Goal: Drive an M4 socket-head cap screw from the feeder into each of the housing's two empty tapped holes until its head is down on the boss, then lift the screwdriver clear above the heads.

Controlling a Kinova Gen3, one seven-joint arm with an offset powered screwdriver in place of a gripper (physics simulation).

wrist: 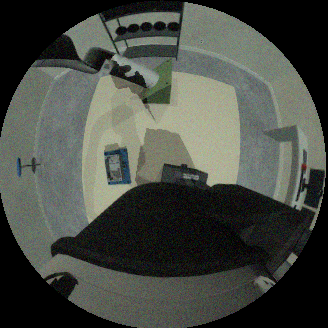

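The housing [114,167], a grey rectangular part on a blue plate, lies on the cream table left of centre in the wrist view. Its tapped holes and any screw heads are too small and grainy to tell. The feeder [185,175], a dark box with a pale label, stands right of the housing, its near side hidden behind my tool. My screwdriver [160,227] shows as a large black body across the lower half of the view. Its bit tip is hidden, so I cannot tell whether it holds a screw or how high it is above the housing.
The green base block [164,90] stands at the far side of the cream table [212,120], with the arm's white and black links [135,71] over it. A dark shelf rack [145,36] stands behind. A white frame-like unit [299,170] with a red knob is at the right.
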